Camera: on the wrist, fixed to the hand. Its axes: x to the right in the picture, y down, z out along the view.
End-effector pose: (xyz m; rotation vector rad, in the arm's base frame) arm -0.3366 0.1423 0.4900 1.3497 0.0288 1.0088
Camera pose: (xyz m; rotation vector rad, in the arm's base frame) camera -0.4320 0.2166 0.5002 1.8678 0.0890 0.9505
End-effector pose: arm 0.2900 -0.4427 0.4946 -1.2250 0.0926 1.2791
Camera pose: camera 0.3053 -0.5359 0.4185 -0.7129 0.2698 1.3215
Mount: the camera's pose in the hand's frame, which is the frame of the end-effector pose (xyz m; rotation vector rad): -0.0067 0.0550 -0.1079 0.4588 -0.1858 0.0535
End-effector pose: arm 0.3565 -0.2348 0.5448 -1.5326 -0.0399 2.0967
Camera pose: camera 0.4321 -0.3152 0.4945 -1.0755 0.3918 2.0968
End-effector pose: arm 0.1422 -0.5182 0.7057 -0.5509 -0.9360 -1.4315
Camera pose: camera 0.2189 -0.5954 0.6522 -0.3634 -1.3413 -1.0801
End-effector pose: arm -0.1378 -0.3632 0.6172 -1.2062 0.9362 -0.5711
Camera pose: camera -0.2383 -0.3986 0.5592 -0.8026 0.6326 -0.5816
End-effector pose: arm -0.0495 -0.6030 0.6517 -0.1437 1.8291 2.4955
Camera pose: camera -0.0426 -0.7223 0.6724 0.1502 2.2764 1.9661
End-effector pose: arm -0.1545 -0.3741 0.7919 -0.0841 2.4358 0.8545
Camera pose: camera -0.2134 -0.3952 0.8958 0.2216 2.4000 0.2917
